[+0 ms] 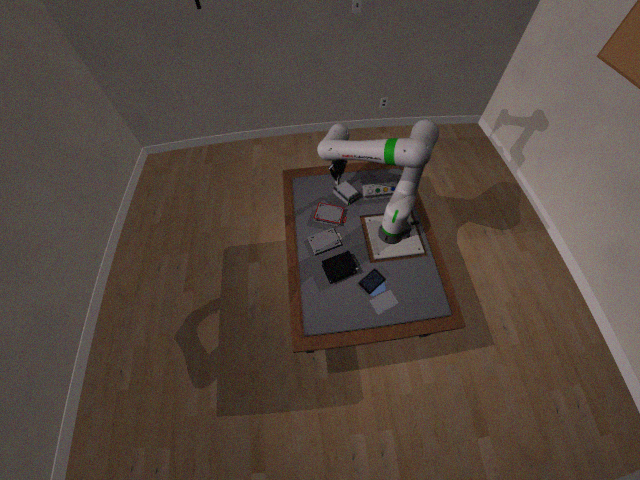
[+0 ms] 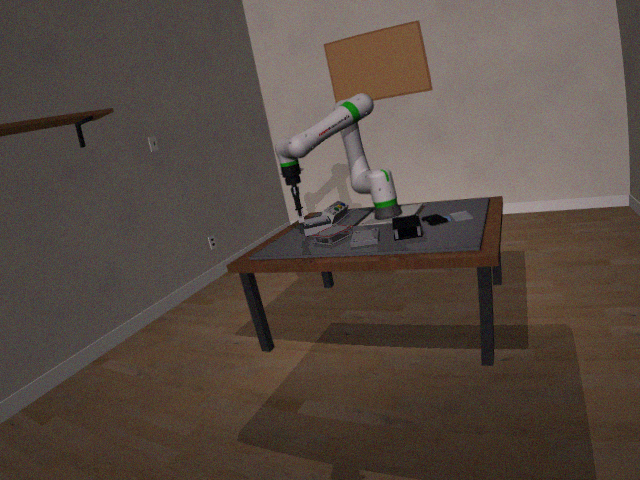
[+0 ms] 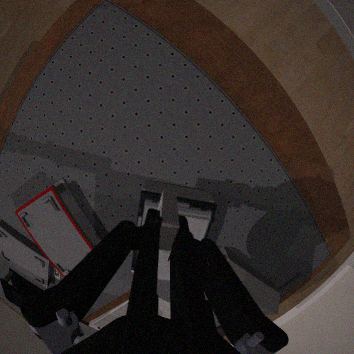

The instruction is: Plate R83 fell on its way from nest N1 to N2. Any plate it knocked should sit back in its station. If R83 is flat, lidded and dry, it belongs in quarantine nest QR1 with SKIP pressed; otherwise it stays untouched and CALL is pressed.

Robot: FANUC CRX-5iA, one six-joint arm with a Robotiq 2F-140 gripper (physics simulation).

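Frame: origin at the arm's base, x ahead, y left, z up, level; metres.
Seen in the pictures: gripper, fingertip midpoint: [image 1: 337, 183] [image 2: 301, 222] [image 3: 165, 202]; arm's base at its link origin: [image 1: 390, 233] [image 2: 388, 215].
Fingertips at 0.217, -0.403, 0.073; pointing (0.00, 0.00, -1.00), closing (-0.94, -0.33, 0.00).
Observation:
Pixels of each thing's top centre, then the offset from my fingertips to it, as dx, dy, dz. "spot": a spot on its surface instead.
- light grey box-like unit at its top centre: [image 3: 168, 250] [image 2: 315, 219] [image 1: 346, 188] -0.046, +0.059, -0.004
- black box at its top centre: [image 3: 21, 304] [image 2: 405, 219] [image 1: 339, 264] +0.144, +0.542, -0.011
- button panel at its top centre: [image 3: 249, 308] [image 2: 333, 205] [image 1: 381, 185] -0.262, +0.099, +0.011
- dark tablet-like thing at its top centre: [image 2: 434, 218] [image 1: 372, 280] -0.005, +0.658, -0.059
- blue sheet at a spot on its surface: [image 1: 378, 289] spot: -0.024, +0.711, -0.073
- pale sheet at its top centre: [image 2: 460, 215] [image 1: 384, 301] -0.028, +0.785, -0.065
My gripper [image 1: 338, 182] [image 2: 300, 219] [image 3: 165, 202] is shut and empty, pointing down at a light grey box-like unit [image 1: 347, 191] [image 2: 316, 225] [image 3: 200, 222] near the table's back left. Contact with it is unclear. A red-outlined light nest or plate [image 1: 329, 212] [image 2: 333, 235] [image 3: 50, 230] is beside it. Another light nest or plate [image 1: 324, 241] [image 2: 364, 237] [image 3: 22, 256] follows, then a black box [image 1: 340, 267] [image 2: 407, 227]. The button panel [image 1: 367, 190] [image 2: 338, 207] shows green, yellow and blue buttons. Nest labels, plate R83, its lid and any wetness cannot be made out.
The arm stands on a pale base board [image 1: 382, 252] with a brown edge. A dark tablet-like thing [image 1: 372, 281] [image 2: 435, 219], a blue sheet [image 1: 378, 289] and a pale sheet [image 1: 383, 301] [image 2: 460, 215] lie beyond the black box. A wooden rim [image 1: 379, 333] [image 2: 361, 264] [image 3: 240, 100] borders the table.

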